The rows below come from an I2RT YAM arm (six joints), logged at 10 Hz.
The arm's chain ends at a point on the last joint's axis. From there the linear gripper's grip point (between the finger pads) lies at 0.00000 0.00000 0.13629 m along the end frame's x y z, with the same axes.
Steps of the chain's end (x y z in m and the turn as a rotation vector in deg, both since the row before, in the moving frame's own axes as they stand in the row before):
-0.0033 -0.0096 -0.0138 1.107 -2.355 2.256
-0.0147 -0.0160 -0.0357 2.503 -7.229 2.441
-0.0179 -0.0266 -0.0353 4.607 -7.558 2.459
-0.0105 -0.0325 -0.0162 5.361 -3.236 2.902
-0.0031 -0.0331 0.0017 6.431 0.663 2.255
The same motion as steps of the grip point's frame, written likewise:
-0.0088 -0.0123 -0.0139 1.107 -2.355 2.256
-0.0317 -0.0223 -0.0369 2.503 -7.229 2.441
-0.0356 -0.0379 -0.0369 4.607 -7.558 2.459
-0.0179 -0.0454 -0.0170 5.361 -3.236 2.902
-0.0012 -0.0483 0.0008 6.431 0.663 2.255

